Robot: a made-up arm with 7 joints.
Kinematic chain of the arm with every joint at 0, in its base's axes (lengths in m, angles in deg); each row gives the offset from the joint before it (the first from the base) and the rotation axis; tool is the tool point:
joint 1: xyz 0 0 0.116 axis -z
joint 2: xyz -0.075 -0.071 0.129 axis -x
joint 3: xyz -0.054 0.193 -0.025 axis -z
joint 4: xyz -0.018 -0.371 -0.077 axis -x
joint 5: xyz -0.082 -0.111 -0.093 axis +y
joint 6: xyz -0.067 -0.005 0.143 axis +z
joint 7: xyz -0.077 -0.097 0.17 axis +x
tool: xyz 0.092 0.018 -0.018
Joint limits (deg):
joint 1: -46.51..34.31
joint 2: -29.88..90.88
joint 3: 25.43..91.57
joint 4: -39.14..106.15
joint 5: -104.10..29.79
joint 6: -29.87..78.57
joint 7: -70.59..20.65
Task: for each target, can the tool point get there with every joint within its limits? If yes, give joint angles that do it. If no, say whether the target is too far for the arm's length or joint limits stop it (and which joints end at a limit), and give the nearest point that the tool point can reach.
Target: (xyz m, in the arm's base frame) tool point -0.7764 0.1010 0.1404
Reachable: yes | joints -17.93 19.63 83.13 5.17 -38.75 26.34 -24.92
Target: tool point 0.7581 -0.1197 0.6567
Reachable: no: joint limits stop it (at a limit: joint 1, joint 3, joint 4, joint 5, joint 6, joint 7) | nearest point 0.0532 -0.4557 0.4513 | short by 0.807 m
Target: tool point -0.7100 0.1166 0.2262
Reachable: yes | joints 5.91 40.91 59.23 -2.45 -28.34 46.70 -61.46
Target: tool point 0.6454 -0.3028 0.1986
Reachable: no: joint limits stop it (at a limit: joint 1, joint 3, joint 4, joint 5, joint 7) | nearest point 0.1019 -0.5025 0.2183 | short by 0.579 m
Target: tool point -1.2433 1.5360 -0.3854
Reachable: no: too far | nearest point -0.5862 0.7242 -0.0767 | short by 1.089 m
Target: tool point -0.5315 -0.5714 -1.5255
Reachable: no: too far | nearest point -0.4077 -0.4383 -0.4630 | short by 1.078 m
